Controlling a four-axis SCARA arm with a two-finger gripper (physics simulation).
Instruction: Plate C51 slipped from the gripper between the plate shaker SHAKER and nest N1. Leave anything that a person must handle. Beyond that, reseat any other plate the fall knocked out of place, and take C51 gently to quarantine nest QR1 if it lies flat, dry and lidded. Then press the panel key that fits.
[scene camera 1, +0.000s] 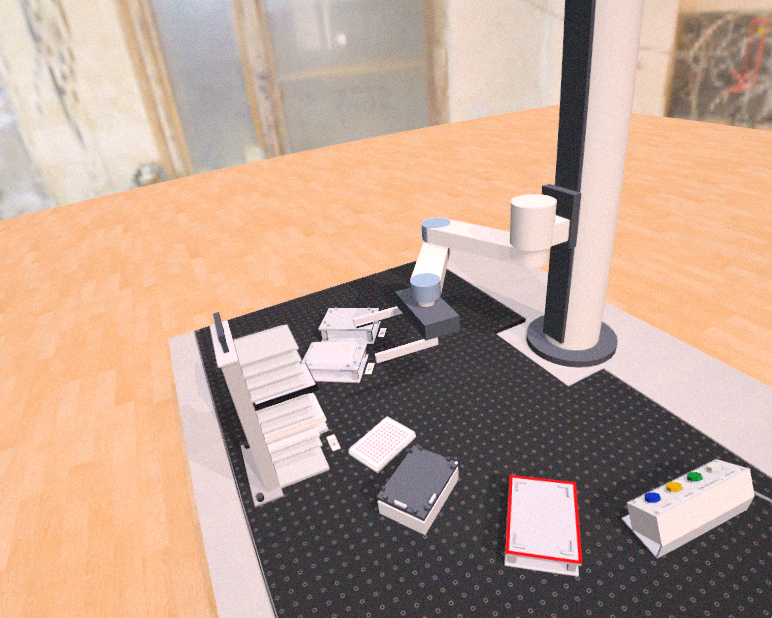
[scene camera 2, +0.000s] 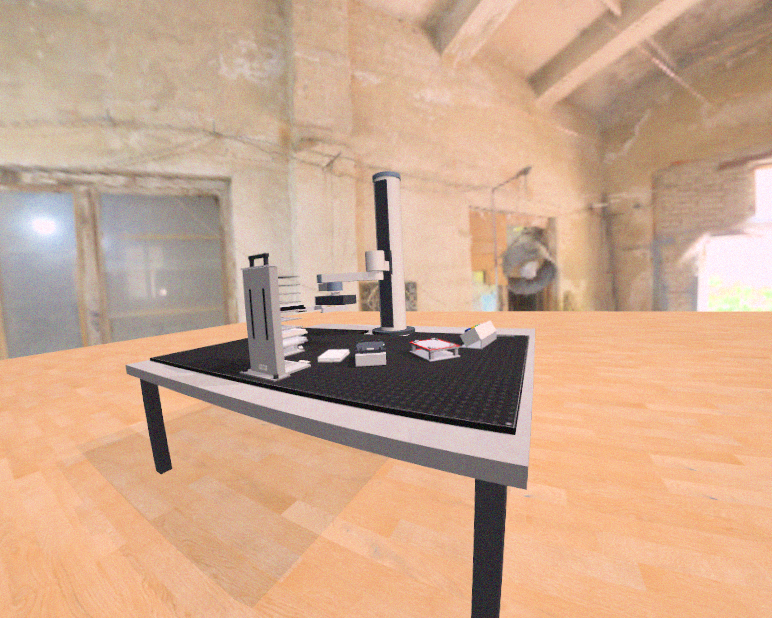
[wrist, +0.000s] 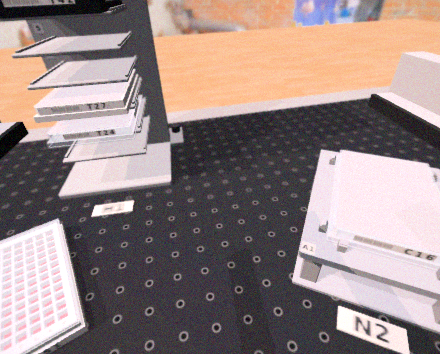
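Seen in the pictures: gripper, fingertip midpoint: (scene camera 1: 364, 339) (scene camera 2: 308, 310) (wrist: 203, 92); arm's base, origin of the base link: (scene camera 1: 570, 340) (scene camera 2: 393, 332).
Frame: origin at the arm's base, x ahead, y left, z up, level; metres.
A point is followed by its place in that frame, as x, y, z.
My gripper (scene camera 1: 365, 338) {0.587, -0.093, 0.187} (wrist: 203, 92) {0.587, -0.093, 0.187} is open and empty, above and beside the two nests at the back. A white plate with pink wells (scene camera 1: 382, 444) {0.644, 0.082, 0.029} (scene camera 2: 333, 355) {0.670, 0.092, 0.029} (wrist: 32, 290) {0.630, 0.052, 0.029} lies flat on the mat between the rack and the shaker (scene camera 1: 421, 480) {0.635, 0.239, 0.068} (scene camera 2: 370, 355) {0.698, 0.269, 0.050}. Its label does not show, and I cannot tell whether it is lidded or dry. Plate C16 (wrist: 385, 200) {0.613, -0.245, 0.071} (scene camera 1: 336, 355) {0.622, -0.230, 0.071} rests on the nest marked N2 (wrist: 310, 257) {0.588, -0.165, 0.054}; I cannot tell whether it is fully seated. The red-rimmed nest (scene camera 1: 544, 518) {0.489, 0.416, 0.053} (scene camera 2: 435, 345) {0.512, 0.426, 0.053} holds no plate. The key panel (scene camera 1: 692, 509) {0.286, 0.553, 0.081} (scene camera 2: 479, 334) {0.350, 0.552, 0.068} stands right.
The plate rack (scene camera 1: 243, 399) {0.888, 0.066, 0.266} (scene camera 2: 262, 322) {0.903, 0.013, 0.181} (wrist: 155, 90) {0.868, -0.066, 0.106} stands at the left edge, with plates T27 (wrist: 87, 97) {0.761, -0.002, 0.138} and T24 (wrist: 100, 125) {0.755, -0.007, 0.110} on its lower shelves. Another white nest (scene camera 1: 350, 322) {0.522, -0.369, 0.066} stands behind N2. The arm's column (scene camera 1: 598, 161) {0.046, 0.060, 0.527} (scene camera 2: 390, 257) {0.095, 0.050, 0.421} rises at the back right.
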